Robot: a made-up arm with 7 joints. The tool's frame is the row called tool. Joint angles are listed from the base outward. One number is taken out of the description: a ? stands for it. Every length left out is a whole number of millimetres.
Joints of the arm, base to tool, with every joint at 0 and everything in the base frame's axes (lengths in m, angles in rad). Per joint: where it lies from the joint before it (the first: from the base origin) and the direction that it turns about. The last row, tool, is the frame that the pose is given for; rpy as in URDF.
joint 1: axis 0 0 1 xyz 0.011 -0.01 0.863
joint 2: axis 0 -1 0 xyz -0.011 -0.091 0
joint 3: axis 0 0 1 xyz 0.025 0 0.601
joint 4: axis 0 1 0 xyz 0.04 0.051 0
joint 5: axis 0 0 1 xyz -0.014 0 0.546
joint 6: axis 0 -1 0 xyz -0.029 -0.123 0
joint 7: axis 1 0 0 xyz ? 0 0.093
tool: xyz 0 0.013 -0.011 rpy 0 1.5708 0
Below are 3 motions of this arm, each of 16 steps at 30 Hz.
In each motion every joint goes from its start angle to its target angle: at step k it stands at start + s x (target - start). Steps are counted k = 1, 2, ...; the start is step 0. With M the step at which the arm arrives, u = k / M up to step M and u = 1 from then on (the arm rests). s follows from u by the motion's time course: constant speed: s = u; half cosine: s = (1 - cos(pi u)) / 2; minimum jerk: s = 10 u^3 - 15 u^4 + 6 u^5.
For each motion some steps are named. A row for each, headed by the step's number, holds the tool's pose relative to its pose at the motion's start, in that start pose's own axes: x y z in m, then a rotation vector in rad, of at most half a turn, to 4 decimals.
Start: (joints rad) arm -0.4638 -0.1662 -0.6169 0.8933 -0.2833 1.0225 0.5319
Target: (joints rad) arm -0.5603 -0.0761 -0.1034 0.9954 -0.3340 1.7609 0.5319
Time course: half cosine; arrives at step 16
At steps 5, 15, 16:
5: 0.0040 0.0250 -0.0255 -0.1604 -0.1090 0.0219
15: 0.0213 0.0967 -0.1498 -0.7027 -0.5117 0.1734
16: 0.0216 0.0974 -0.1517 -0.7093 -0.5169 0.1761

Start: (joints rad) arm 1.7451 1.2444 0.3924 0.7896 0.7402 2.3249 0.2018
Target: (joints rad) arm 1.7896 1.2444 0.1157 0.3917 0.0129 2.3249 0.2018
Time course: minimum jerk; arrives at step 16
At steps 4, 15, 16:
4: -0.0255 0.0202 0.0200 -0.0789 -0.0316 -0.0595
15: -0.2176 0.2370 0.0826 -0.6879 -0.3275 -0.6762
16: -0.2180 0.2376 0.0826 -0.6892 -0.3283 -0.6780

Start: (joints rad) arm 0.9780 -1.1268 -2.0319 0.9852 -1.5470 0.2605 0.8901
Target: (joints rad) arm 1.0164 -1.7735 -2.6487 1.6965 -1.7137 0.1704 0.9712
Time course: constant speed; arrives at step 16
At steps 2, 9, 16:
2: 0.0239 0.0118 -0.0337 0.0964 -0.0550 -0.0641
9: 0.1162 -0.0050 -0.0858 0.4623 -0.1850 -0.2284
16: 0.2070 -0.1147 -0.0857 0.8326 -0.2047 -0.2989

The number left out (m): 0.032
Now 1 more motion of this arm.
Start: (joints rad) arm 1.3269 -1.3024 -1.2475 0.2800 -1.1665 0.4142 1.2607
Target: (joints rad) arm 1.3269 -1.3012 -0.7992 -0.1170 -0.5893 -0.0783 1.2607
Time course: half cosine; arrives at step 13
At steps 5, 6, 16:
5: -0.0693 -0.0425 -0.0065 -0.0188 0.2848 0.2003
6: -0.0898 -0.0600 -0.0045 -0.0309 0.3957 0.2606
16: -0.1539 -0.1468 0.0259 -0.1402 0.9571 0.4532

